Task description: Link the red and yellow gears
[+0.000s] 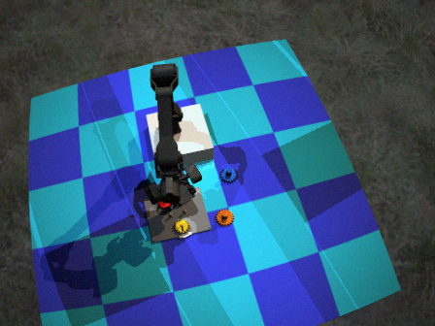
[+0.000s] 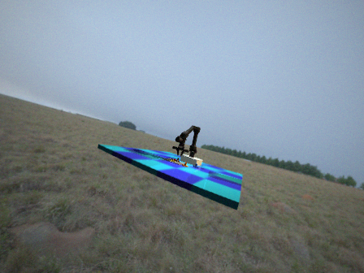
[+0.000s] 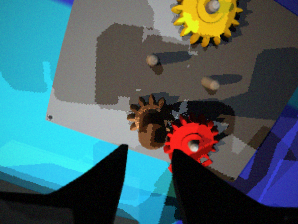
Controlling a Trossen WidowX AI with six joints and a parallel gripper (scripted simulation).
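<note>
The orange gear lies 14 cm to the left of my gripper tip, 11 cm ahead of it and 5 cm below it. Round my gripper tip: red arrow 6 cm to the right, 5 cm below, 4 cm behind; red gear 5 cm below, 4 cm to the right, 1 cm behind; white arrow 13 cm ahead, 5 cm below, 1 cm to the right.
</note>
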